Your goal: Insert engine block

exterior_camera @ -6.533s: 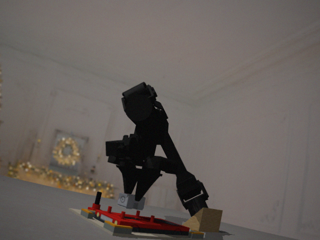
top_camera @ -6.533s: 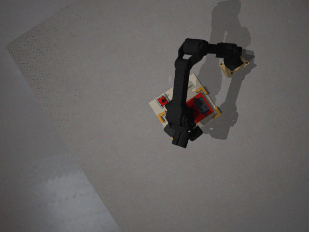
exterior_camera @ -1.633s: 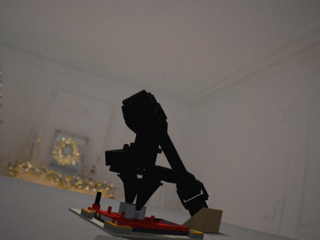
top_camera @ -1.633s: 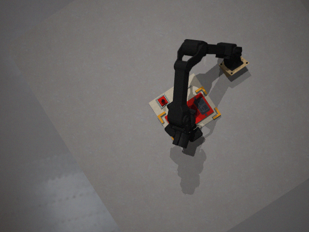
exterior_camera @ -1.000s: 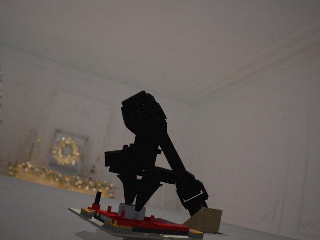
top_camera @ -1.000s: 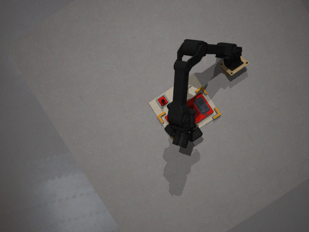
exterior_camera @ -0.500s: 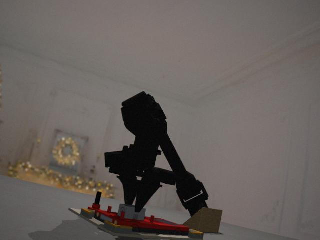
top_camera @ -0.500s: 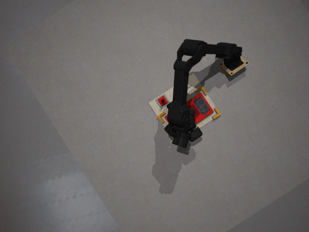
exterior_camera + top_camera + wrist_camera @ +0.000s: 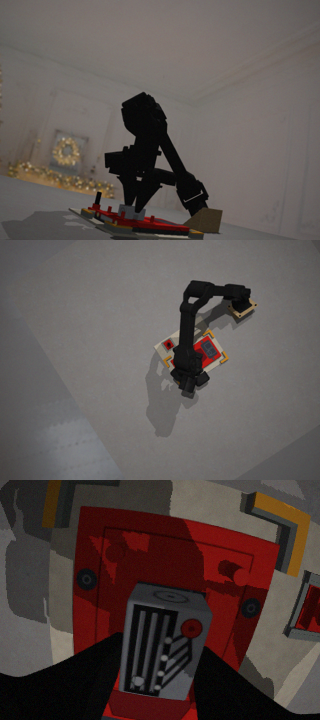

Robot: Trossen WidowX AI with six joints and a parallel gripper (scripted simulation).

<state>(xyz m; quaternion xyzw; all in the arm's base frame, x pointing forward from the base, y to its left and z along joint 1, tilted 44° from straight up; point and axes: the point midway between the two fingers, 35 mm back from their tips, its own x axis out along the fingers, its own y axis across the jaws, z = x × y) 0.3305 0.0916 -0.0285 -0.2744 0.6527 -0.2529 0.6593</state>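
Now: the grey engine block 10 mm below my gripper tip.
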